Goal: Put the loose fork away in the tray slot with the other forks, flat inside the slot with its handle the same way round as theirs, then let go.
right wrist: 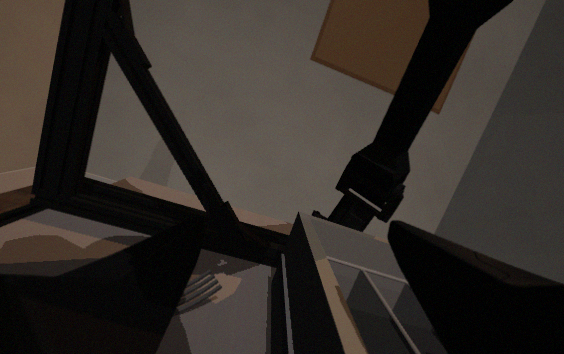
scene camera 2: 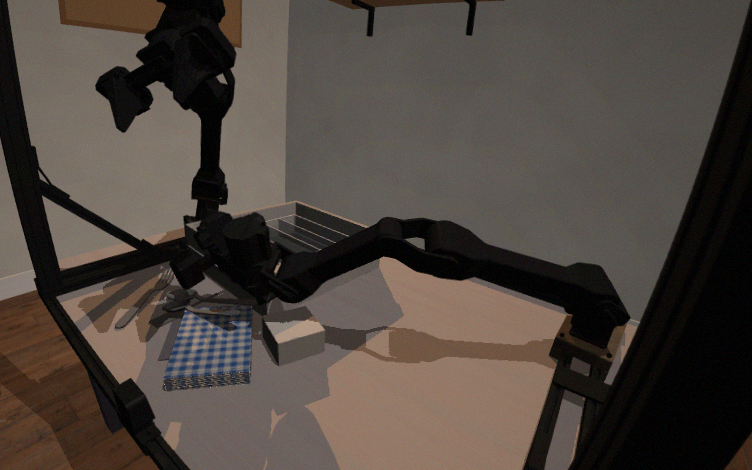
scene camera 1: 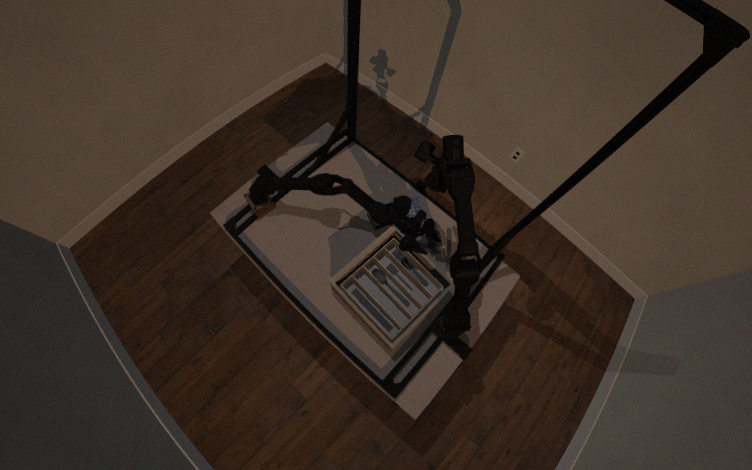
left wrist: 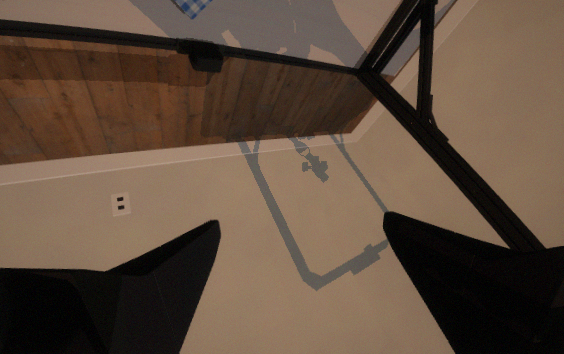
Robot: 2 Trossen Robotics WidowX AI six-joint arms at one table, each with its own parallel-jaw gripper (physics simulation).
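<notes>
The loose fork (scene camera 2: 145, 302) (right wrist: 200, 292) lies on the table beside the tray, beyond my right gripper in scene camera 2. Its tines show in the right wrist view, its handle hidden behind a finger. The wooden tray (scene camera 1: 363, 321) (right wrist: 334, 300) has several slots; a fork (scene camera 1: 394, 268) lies in one, tines towards the upper left, with a spoon (scene camera 1: 379, 274) in the neighbouring slot. My right gripper (scene camera 1: 422, 243) (scene camera 2: 221, 288) (right wrist: 297, 227) is open and empty, low beside the tray. My left gripper (scene camera 1: 420, 166) (left wrist: 301, 224) is open and empty, raised high, facing the wall.
Other loose cutlery (scene camera 2: 205, 302) lies by the blue checked napkin (scene camera 2: 210, 346) (left wrist: 194, 6). A white block (scene camera 2: 293, 338) stands beside the napkin, near my right wrist. Black frame posts (scene camera 1: 352, 66) (left wrist: 450, 185) rise at the table's edges. My left arm stands close beside the tray.
</notes>
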